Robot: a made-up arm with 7 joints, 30 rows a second.
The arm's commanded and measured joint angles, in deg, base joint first. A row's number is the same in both.
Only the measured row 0 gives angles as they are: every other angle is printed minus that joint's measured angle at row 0.
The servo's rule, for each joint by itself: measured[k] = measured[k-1] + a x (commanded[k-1-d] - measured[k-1]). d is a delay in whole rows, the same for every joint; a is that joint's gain. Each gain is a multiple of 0.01, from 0.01 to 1. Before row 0 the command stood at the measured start. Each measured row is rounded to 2 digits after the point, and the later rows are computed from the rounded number. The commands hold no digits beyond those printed.
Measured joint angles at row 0:
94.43, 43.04, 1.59, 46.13, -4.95, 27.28, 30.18
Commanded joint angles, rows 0 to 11:
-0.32, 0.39, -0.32, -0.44, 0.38, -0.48, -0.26
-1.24, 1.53, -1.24, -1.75, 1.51, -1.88, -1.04
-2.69, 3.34, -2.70, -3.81, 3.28, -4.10, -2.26
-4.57, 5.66, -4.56, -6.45, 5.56, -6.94, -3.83
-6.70, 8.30, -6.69, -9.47, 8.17, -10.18, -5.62
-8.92, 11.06, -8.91, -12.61, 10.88, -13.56, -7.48
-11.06, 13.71, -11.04, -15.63, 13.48, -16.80, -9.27
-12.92, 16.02, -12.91, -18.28, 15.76, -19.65, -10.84
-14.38, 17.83, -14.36, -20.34, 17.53, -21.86, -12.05
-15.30, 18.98, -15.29, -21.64, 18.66, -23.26, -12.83
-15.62, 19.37, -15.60, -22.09, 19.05, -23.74, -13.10
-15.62, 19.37, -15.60, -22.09, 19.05, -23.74, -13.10
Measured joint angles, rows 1 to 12:
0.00, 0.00, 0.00, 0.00, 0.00, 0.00, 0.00
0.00, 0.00, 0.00, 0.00, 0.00, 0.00, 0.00
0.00, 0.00, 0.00, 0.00, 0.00, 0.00, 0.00
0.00, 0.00, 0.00, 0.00, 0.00, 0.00, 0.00
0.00, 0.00, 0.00, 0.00, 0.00, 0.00, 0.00
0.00, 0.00, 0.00, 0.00, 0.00, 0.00, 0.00
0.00, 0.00, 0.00, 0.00, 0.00, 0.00, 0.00
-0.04, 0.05, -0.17, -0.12, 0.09, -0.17, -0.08
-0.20, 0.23, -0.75, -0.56, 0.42, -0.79, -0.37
-0.52, 0.60, -1.80, -1.44, 1.08, -1.98, -0.94
-1.05, 1.21, -3.29, -2.79, 2.11, -3.77, -1.81
-1.78, 2.06, -5.13, -4.59, 3.50, -6.08, -2.95
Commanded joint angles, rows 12 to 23:
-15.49, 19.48, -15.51, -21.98, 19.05, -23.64, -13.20
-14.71, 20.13, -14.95, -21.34, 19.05, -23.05, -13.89
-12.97, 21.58, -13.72, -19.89, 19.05, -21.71, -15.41
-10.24, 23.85, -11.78, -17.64, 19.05, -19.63, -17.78
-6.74, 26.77, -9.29, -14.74, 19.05, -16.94, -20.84
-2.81, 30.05, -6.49, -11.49, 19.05, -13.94, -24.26
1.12, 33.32, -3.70, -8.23, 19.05, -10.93, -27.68
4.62, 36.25, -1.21, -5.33, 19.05, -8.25, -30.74
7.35, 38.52, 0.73, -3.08, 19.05, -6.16, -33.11
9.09, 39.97, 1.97, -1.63, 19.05, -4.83, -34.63
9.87, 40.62, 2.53, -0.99, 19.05, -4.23, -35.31
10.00, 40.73, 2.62, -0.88, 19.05, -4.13, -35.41
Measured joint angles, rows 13 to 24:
-2.71, 3.14, -7.17, -6.76, 5.20, -8.77, -4.31
-3.80, 4.41, -9.26, -9.15, 7.10, -11.66, -5.80
-4.99, 5.80, -11.23, -11.62, 9.09, -14.54, -7.31
-6.21, 7.24, -12.92, -13.97, 11.03, -17.18, -8.73
-7.39, 8.65, -14.20, -16.04, 12.78, -19.37, -9.96
-8.46, 9.94, -14.96, -17.67, 14.22, -20.94, -10.90
-9.39, 11.07, -15.31, -18.86, 15.33, -21.95, -11.56
-10.18, 12.08, -15.42, -19.70, 16.19, -22.56, -12.05
-10.77, 13.05, -15.17, -20.14, 16.85, -22.74, -12.60
-11.06, 14.07, -14.39, -20.07, 17.36, -22.37, -13.44
-10.95, 15.24, -12.98, -19.41, 17.75, -21.38, -14.74
-10.40, 16.62, -10.99, -18.15, 18.05, -19.78, -16.57

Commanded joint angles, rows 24 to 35:
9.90, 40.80, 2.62, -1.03, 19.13, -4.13, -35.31
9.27, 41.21, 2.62, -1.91, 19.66, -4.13, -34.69
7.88, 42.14, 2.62, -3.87, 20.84, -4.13, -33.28
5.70, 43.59, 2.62, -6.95, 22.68, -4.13, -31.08
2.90, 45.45, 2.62, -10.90, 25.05, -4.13, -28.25
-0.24, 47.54, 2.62, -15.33, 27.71, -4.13, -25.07
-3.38, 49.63, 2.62, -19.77, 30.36, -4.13, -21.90
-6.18, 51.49, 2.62, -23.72, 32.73, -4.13, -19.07
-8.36, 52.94, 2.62, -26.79, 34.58, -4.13, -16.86
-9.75, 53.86, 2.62, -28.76, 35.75, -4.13, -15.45
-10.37, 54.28, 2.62, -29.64, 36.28, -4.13, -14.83
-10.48, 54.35, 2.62, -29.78, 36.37, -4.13, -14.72
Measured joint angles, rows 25 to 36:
-9.41, 18.23, -8.56, -16.35, 18.28, -17.68, -18.88
-8.04, 20.04, -5.94, -14.16, 18.46, -15.25, -21.52
-6.39, 21.99, -3.39, -11.78, 18.60, -12.73, -24.29
-4.60, 23.97, -1.17, -9.43, 18.70, -10.36, -26.94
-2.82, 25.89, 0.53, -7.32, 18.78, -8.37, -29.25
-1.17, 27.66, 1.61, -5.61, 18.84, -6.88, -31.07
0.28, 29.23, 2.16, -4.33, 18.89, -5.89, -32.37
1.53, 30.62, 2.41, -3.44, 18.95, -5.26, -33.25
2.54, 31.89, 2.52, -3.03, 19.11, -4.85, -33.68
3.23, 33.12, 2.57, -3.26, 19.51, -4.59, -33.56
3.55, 34.38, 2.60, -4.26, 20.24, -4.42, -32.82
3.47, 35.71, 2.61, -6.05, 21.35, -4.32, -31.45

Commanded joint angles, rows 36 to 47:
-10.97, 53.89, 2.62, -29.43, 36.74, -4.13, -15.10
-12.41, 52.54, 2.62, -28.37, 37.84, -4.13, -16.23
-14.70, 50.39, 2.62, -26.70, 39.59, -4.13, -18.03
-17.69, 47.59, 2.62, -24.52, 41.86, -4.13, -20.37
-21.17, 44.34, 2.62, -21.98, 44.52, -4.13, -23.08
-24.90, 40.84, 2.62, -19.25, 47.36, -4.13, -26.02
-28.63, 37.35, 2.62, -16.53, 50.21, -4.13, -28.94
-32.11, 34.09, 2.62, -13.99, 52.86, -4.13, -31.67
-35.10, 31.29, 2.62, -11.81, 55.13, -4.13, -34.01
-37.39, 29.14, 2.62, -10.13, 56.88, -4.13, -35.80
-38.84, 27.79, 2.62, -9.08, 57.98, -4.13, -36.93
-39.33, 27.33, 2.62, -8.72, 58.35, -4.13, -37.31
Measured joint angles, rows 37 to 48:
2.99, 37.13, 2.62, -8.56, 22.81, -4.25, -29.54
2.16, 38.63, 2.62, -11.59, 24.55, -4.21, -27.25
1.08, 40.17, 2.62, -14.87, 26.43, -4.18, -24.80
-0.15, 41.70, 2.62, -18.09, 28.30, -4.16, -22.42
-1.40, 43.16, 2.62, -20.97, 30.01, -4.15, -20.33
-2.57, 44.49, 2.62, -23.31, 31.45, -4.14, -18.68
-3.60, 45.67, 2.62, -25.06, 32.58, -4.14, -17.49
-4.56, 46.66, 2.62, -26.24, 33.54, -4.14, -16.77
-5.58, 47.37, 2.62, -26.82, 34.53, -4.14, -16.61
-6.77, 47.73, 2.62, -26.79, 35.69, -4.14, -17.04
-8.19, 47.71, 2.62, -26.18, 37.11, -4.14, -18.04
-9.88, 47.31, 2.62, -25.05, 38.81, -4.14, -19.55

